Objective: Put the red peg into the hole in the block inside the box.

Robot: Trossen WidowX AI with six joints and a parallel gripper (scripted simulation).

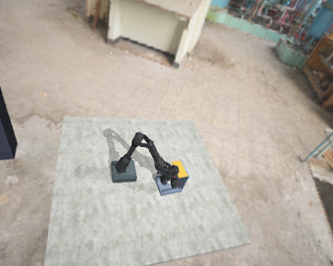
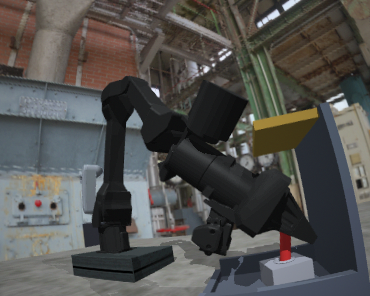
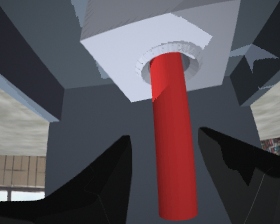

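My gripper tip is 3 cm past the red peg. From my gripper tip the other things lie so: back wall (4 cm above, 3 cm ahead); yellow roof (13 cm above, 1 cm behind).
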